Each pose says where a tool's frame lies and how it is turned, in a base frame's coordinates. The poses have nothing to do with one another.
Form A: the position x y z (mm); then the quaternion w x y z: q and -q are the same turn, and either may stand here.
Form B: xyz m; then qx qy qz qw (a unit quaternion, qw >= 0). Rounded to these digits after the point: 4 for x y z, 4 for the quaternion.
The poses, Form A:
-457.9, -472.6, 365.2, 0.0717, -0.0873, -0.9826, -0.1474
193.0, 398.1, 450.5, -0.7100, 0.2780, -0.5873, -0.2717
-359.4, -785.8, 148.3, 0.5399, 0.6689, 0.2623, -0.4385
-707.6, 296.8, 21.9, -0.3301, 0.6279, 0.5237, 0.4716
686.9, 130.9, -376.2, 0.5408, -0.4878, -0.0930, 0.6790
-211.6, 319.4, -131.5, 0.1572, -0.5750, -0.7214, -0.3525
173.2, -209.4, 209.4, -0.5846, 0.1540, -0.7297, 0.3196
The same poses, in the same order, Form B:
-0.4579, -0.4726, 0.3652, -0.0873, -0.9826, -0.1474, 0.0717
0.1930, 0.3981, 0.4505, -0.2780, 0.5873, 0.2717, 0.7100
-0.3594, -0.7858, 0.1483, 0.6689, 0.2623, -0.4385, 0.5399
-0.7076, 0.2968, 0.0219, -0.6279, -0.5237, -0.4716, 0.3301
0.6869, 0.1309, -0.3762, -0.4878, -0.0930, 0.6790, 0.5408
-0.2116, 0.3194, -0.1315, -0.5750, -0.7214, -0.3525, 0.1572
0.1732, -0.2094, 0.2094, -0.1540, 0.7297, -0.3196, 0.5846

